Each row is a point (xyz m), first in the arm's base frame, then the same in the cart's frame.
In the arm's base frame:
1: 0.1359 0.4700 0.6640
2: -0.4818 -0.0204 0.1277
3: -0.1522 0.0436 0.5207
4: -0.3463 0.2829 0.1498
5: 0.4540 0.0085 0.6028
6: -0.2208 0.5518 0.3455
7: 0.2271 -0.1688 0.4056
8: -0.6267 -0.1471 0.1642
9: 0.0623 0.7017 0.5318
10: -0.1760 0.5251 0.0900
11: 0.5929 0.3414 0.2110
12: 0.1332 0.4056 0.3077
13: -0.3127 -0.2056 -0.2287
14: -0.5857 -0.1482 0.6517
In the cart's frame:
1: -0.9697 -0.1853 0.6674
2: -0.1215 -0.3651 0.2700
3: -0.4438 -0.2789 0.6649
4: -0.4402 -0.3209 0.1845
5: -0.6813 0.2110 0.9461
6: -0.7868 -0.3595 0.2532
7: -0.3721 0.1445 0.7986
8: 0.0303 -0.4809 0.3141
9: -1.0911 -0.2340 0.4235
10: -0.6919 -0.1959 0.0737
11: -0.8809 0.4459 0.5118
12: -0.7886 -0.0076 0.4091
13: 0.0947 -0.0150 0.1265
14: -0.1565 -0.6737 0.7231

